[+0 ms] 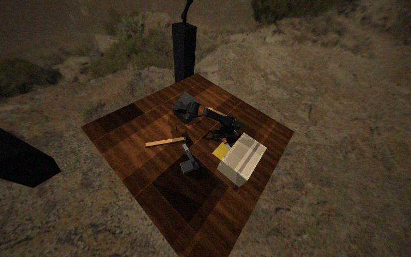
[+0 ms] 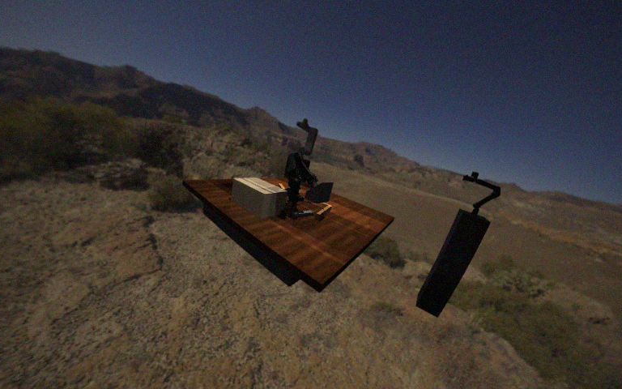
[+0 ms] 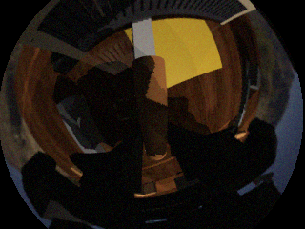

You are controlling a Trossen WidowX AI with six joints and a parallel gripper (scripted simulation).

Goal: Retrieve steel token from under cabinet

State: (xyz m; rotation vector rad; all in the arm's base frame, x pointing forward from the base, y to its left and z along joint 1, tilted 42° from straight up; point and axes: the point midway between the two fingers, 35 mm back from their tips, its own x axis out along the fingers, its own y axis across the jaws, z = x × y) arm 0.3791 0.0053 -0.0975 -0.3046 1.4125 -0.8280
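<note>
Right now the grey bar is 20 mm ahead of my gripper tip and 120 mm to the left of it. Also, from my gripper tip: steel token (210 mm ahead, 120 mm to the right, 10 mm below); then grey block (20 mm behind, 390 mm to the right, 10 mm above); then grey scraper (40 mm behind, 320 mm to the right).
</note>
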